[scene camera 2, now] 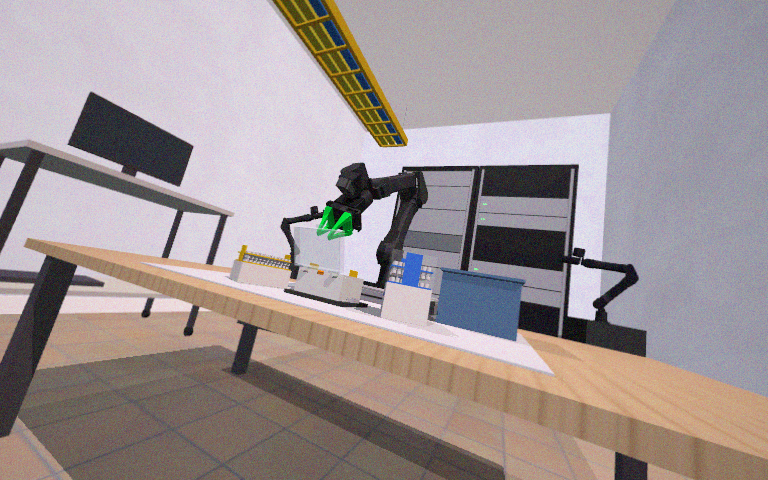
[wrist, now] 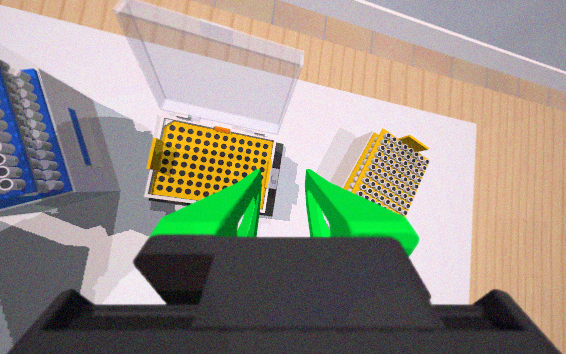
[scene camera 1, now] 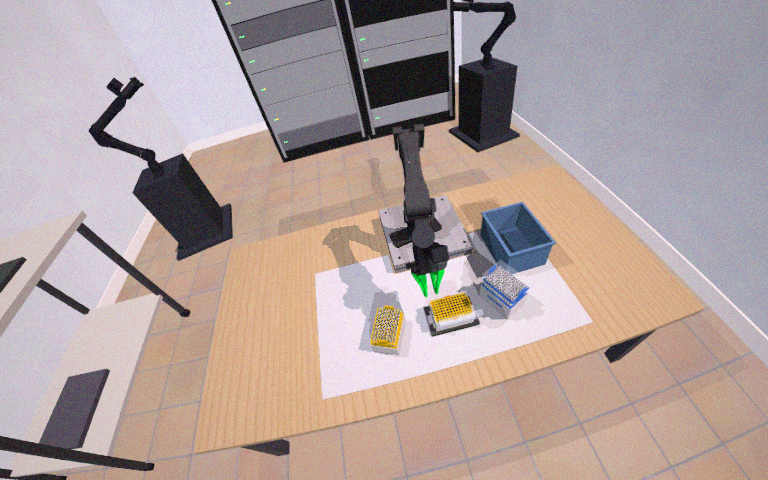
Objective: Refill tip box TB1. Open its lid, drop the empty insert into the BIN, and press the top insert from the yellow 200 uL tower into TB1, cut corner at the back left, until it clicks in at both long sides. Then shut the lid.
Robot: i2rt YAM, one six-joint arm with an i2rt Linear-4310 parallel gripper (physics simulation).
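TB1 [scene camera 1: 454,323] [scene camera 2: 330,286] stands in a dark holder, its clear lid [scene camera 2: 318,249] [wrist: 225,87] standing open. A yellow insert [scene camera 1: 451,305] [wrist: 210,161] with empty dark holes sits inside it. The yellow tower [scene camera 1: 386,327] [scene camera 2: 257,274] [wrist: 392,175] stands apart from TB1, with a tip-filled insert on top. The blue BIN [scene camera 1: 516,257] [scene camera 2: 481,308] stands near the arm's base. My gripper [scene camera 1: 431,294] [scene camera 2: 324,235] [wrist: 283,177] is partly open with nothing between its green fingers. It hangs above TB1's level, on the arm's side; in the wrist view one finger overlaps the insert's near corner.
A blue tip tower [scene camera 1: 505,285] [scene camera 2: 406,302] [wrist: 80,140] stands between TB1 and the BIN. The boxes stand on a white mat [scene camera 1: 351,373] on the wooden table [scene camera 1: 254,339]. TB1's raised lid sticks up beside the fingers in the second scene view.
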